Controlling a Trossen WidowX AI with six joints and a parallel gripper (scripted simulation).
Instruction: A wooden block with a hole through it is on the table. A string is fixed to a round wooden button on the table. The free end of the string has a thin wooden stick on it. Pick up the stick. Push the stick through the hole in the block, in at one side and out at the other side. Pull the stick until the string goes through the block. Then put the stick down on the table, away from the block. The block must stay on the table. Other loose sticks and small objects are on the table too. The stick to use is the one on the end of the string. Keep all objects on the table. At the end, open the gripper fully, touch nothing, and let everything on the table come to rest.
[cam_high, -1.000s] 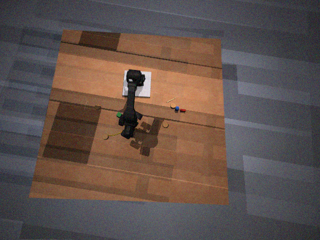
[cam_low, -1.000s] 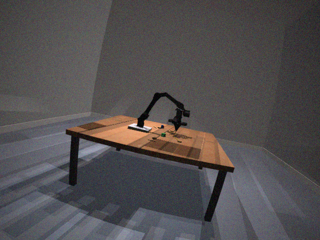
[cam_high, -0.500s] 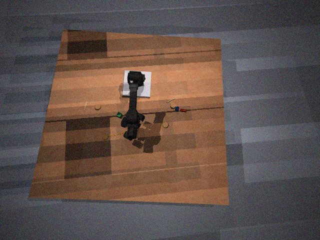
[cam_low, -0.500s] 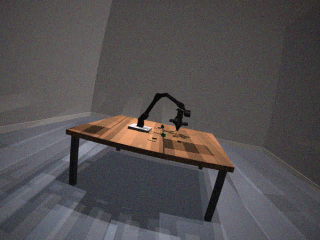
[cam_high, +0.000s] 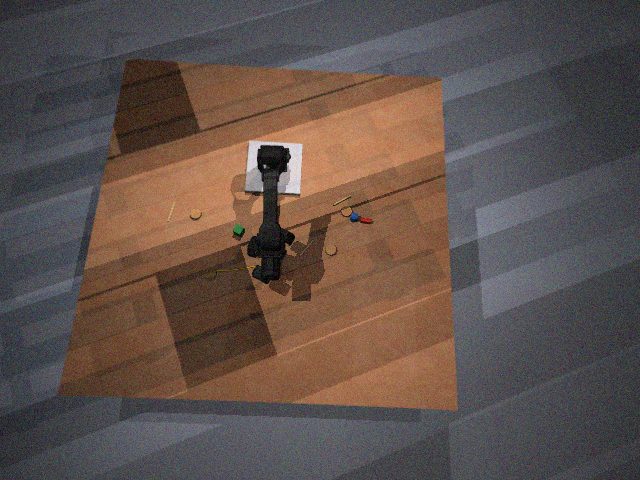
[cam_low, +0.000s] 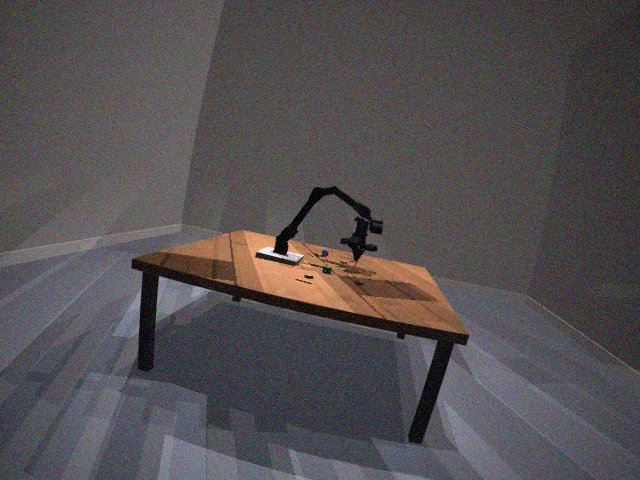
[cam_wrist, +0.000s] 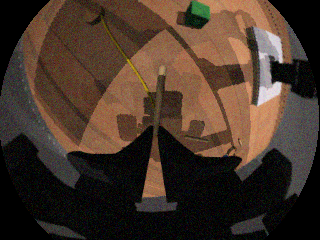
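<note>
Now: the green block 14 cm behind my gripper tip, 13 cm to the right of it and 4 cm below it. Round my gripper tip: round wooden button 2 cm ahead, 23 cm to the right, 5 cm below; then blue piece 17 cm behind, 29 cm to the left, 4 cm below; then thin wooden stick 1 cm behind, 1 cm to the right.
</note>
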